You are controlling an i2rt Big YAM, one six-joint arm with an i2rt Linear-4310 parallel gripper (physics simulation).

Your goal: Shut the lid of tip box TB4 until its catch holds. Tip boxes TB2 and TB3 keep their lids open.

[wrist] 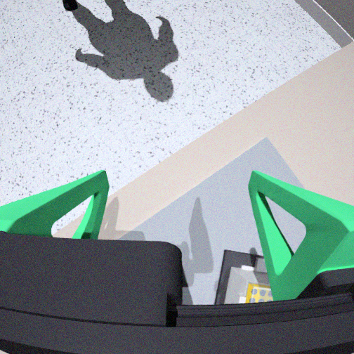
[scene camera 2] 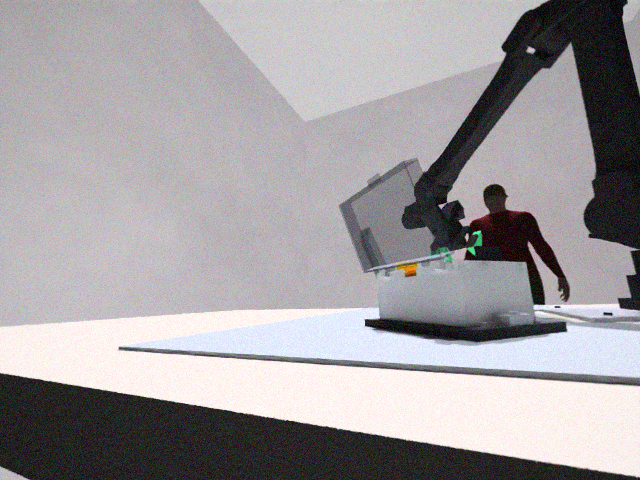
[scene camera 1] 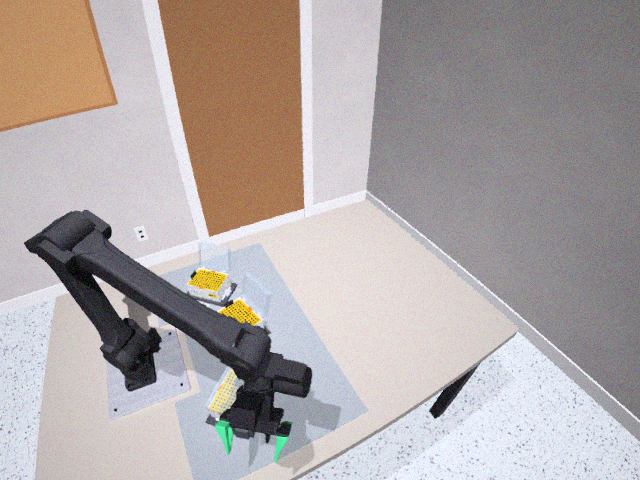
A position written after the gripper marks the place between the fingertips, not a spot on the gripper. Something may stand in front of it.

In view: the gripper [scene camera 1: 252, 457] and a blue-grey mat [scene camera 1: 332, 402].
The gripper shows as well in the wrist view [wrist: 178, 178]. The blue-grey mat also shows in the wrist view [wrist: 216, 214].
